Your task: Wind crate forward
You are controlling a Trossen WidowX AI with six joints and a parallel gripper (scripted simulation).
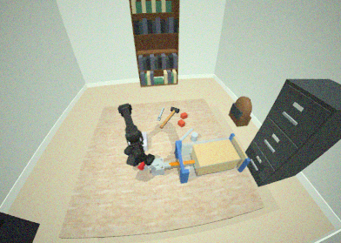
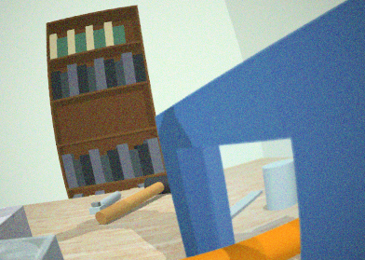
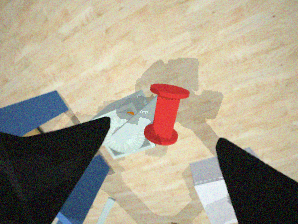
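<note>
My gripper tip is 6 cm above the red grip. Round my gripper tip: blue frame (26 cm ahead, 8 cm below, 1 cm to the left); grey winch (16 cm below, 8 cm ahead, 2 cm to the left); winch handle (9 cm below, 4 cm ahead, 1 cm to the left).
</note>
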